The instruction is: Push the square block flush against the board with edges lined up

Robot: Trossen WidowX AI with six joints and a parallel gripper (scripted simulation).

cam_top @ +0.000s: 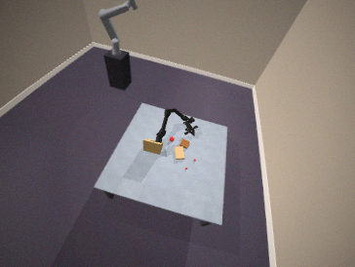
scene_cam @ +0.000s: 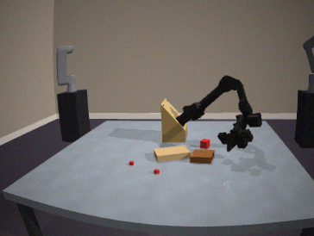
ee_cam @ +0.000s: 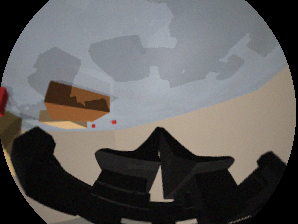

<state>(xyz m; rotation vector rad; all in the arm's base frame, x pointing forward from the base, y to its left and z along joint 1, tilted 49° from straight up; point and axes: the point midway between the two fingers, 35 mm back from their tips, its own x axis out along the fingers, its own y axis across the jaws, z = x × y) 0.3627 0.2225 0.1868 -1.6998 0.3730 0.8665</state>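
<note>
Now: gripper tip 120 mm to the left of the brown square block, 90 mm past it and 60 mm above it. The rest, counted from my gripper tip: tan board: 270 mm to the right, 120 mm behind, 60 mm below; then red cube: 260 mm behind, 120 mm to the right, 50 mm below.
</note>
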